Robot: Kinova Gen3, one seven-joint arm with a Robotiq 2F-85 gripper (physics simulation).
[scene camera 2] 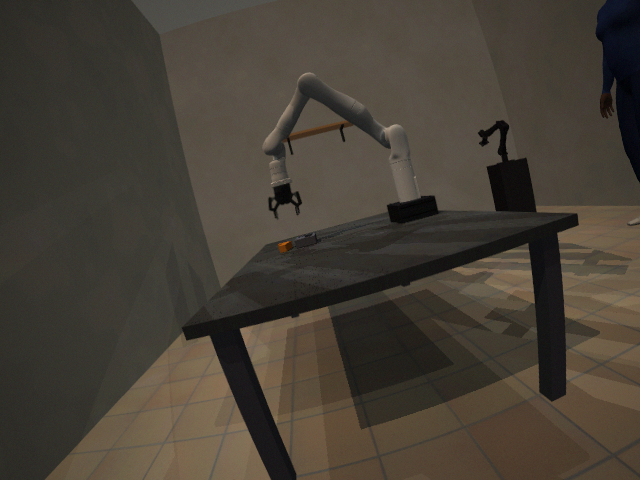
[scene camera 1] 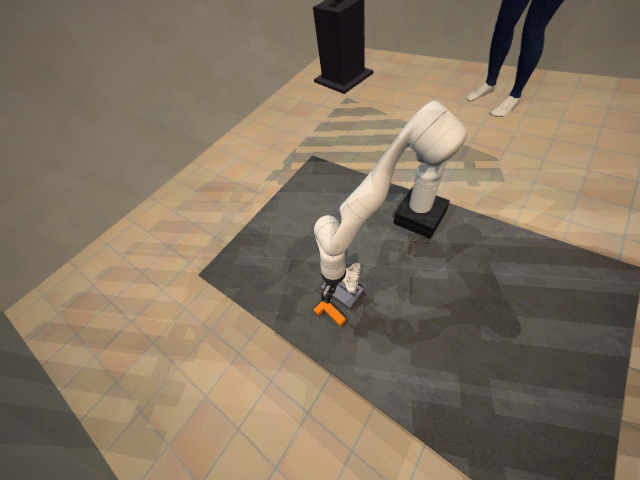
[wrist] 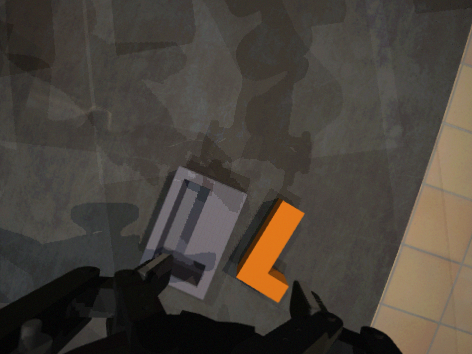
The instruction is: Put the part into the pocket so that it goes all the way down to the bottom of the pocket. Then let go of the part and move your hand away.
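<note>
The orange L-shaped part lies flat on the dark table beside the grey block. The grey block has an L-shaped pocket open at its top; bare pocket floor shows in the wrist view. In that view the part lies to the right of the block with a narrow gap between them. My gripper is wide open and empty, high above the table. In the wrist view its left fingertip overlaps the pocket's lower end and its right fingertip is just right of the part's short leg.
The dark table top has an edge near the part, at the right in the wrist view. The arm's black base stands on the table. A black pedestal and a person stand beyond it.
</note>
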